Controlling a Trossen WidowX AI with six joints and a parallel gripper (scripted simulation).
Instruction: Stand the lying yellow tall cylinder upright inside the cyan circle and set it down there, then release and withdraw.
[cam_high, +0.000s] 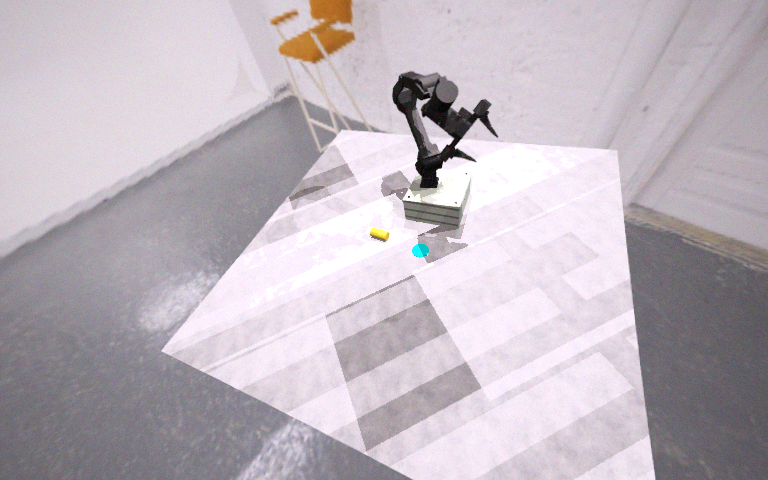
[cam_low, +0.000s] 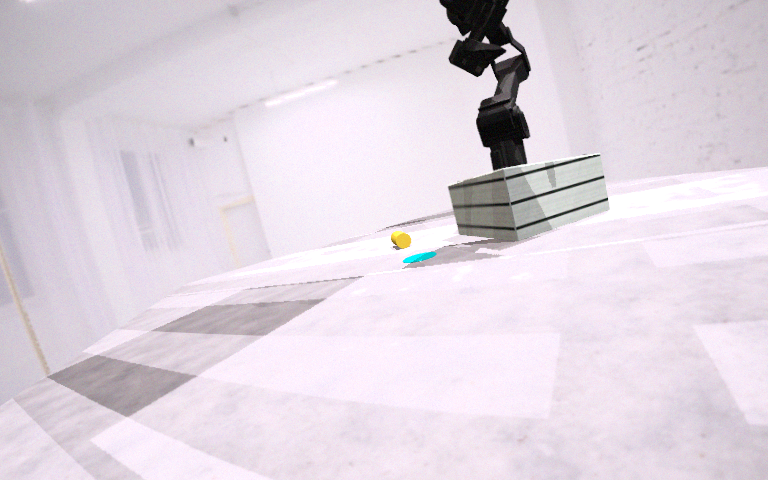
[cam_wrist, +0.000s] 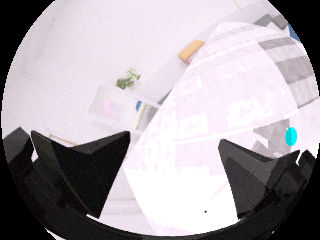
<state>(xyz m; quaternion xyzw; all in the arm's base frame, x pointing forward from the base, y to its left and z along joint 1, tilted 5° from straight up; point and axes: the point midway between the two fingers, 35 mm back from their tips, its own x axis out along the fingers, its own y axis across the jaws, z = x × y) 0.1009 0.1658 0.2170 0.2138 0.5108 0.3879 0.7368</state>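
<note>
The yellow tall cylinder is 11 cm ahead of my gripper tip, 35 cm to the right of it and 30 cm below it.
</note>
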